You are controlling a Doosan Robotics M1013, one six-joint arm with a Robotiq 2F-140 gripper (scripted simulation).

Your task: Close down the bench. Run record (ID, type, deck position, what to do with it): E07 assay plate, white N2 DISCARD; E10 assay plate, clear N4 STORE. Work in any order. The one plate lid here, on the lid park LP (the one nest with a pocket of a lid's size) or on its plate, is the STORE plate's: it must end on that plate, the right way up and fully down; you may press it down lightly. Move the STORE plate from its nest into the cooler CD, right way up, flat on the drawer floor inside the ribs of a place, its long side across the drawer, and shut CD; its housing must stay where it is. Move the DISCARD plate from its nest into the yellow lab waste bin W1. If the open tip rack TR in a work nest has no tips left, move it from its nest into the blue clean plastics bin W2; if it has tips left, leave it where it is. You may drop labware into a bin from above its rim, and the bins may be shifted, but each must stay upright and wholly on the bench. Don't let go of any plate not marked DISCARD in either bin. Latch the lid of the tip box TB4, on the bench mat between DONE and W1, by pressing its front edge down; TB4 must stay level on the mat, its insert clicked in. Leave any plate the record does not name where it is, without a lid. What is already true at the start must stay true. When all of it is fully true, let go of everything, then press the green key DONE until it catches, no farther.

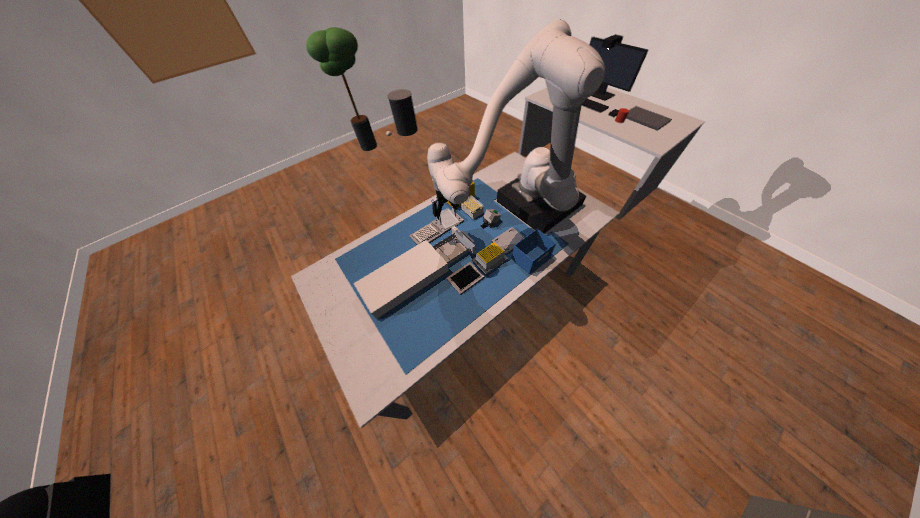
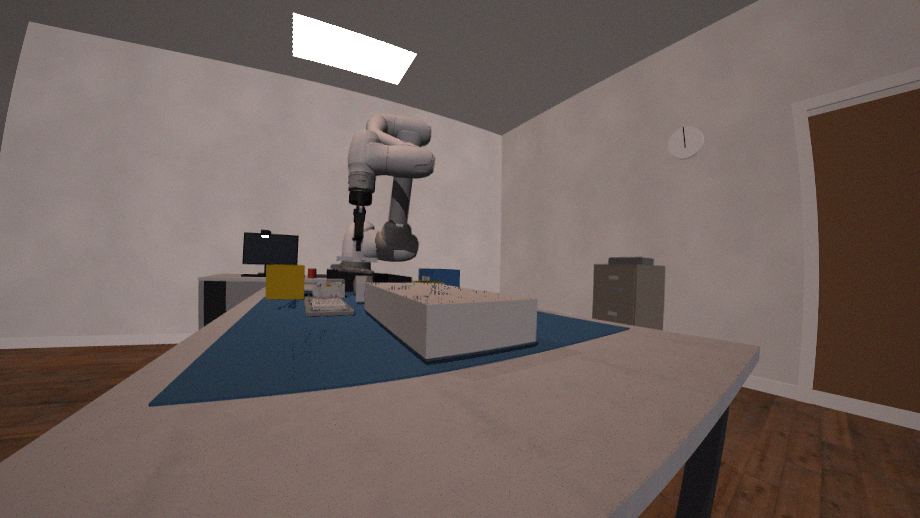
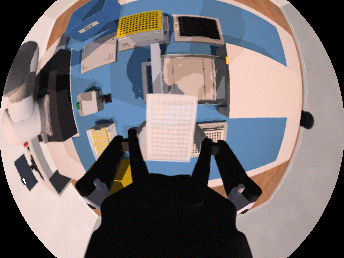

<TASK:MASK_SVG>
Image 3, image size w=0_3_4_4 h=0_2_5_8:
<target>my gripper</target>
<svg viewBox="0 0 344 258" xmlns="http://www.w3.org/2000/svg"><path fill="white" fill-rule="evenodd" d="M75 184L77 191L91 209L97 208L101 211L101 225L92 233L84 258L253 258L245 234L237 231L236 216L239 213L246 213L261 196L262 190L247 175L226 141L218 140L217 143L213 142L211 138L207 137L198 123L195 124L193 140L199 157L191 176L190 174L168 176L158 173L150 173L149 175L146 162L143 160L141 148L147 138L146 121L143 121L137 129L128 130L128 138L123 138L122 135L115 136L91 170ZM211 155L214 155L227 198L208 186ZM129 151L132 183L110 195L125 152Z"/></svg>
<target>white cooler CD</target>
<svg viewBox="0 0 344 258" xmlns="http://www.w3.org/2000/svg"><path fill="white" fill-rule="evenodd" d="M142 63L144 102L146 102L146 94L149 94L147 66L151 66L153 94L197 96L197 105L204 105L206 103L218 104L218 112L228 118L298 116L298 75L279 62L255 51L225 43L215 51L216 56L201 54L161 55L159 43L151 44L151 62Z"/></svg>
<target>black plate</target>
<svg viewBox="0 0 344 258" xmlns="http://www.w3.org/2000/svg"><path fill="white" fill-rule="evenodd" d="M178 17L180 36L220 40L216 20L190 16Z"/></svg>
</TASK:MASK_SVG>
